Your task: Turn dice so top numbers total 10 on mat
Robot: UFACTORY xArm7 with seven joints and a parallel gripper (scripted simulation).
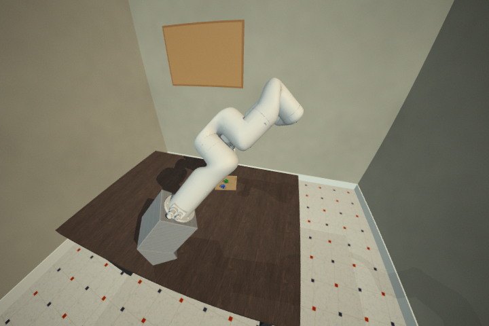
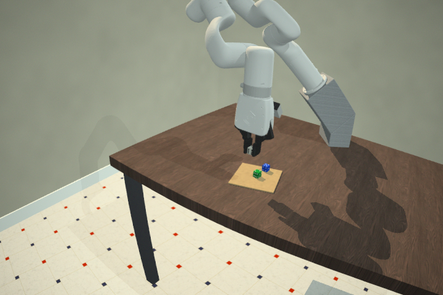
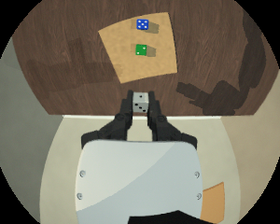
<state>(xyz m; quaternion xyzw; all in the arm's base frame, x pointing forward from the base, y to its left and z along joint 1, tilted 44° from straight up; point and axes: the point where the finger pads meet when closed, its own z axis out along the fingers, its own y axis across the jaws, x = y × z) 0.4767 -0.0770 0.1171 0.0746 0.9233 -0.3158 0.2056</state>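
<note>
The green die is 110 mm below my hand, 50 mm behind it and 10 mm to the left of it. From my hand the other things lie so: tan mat (120 mm below, 50 mm behind, 10 mm to the left); then white die (10 mm below); then blue die (110 mm below, 100 mm behind, 30 mm to the left).
</note>
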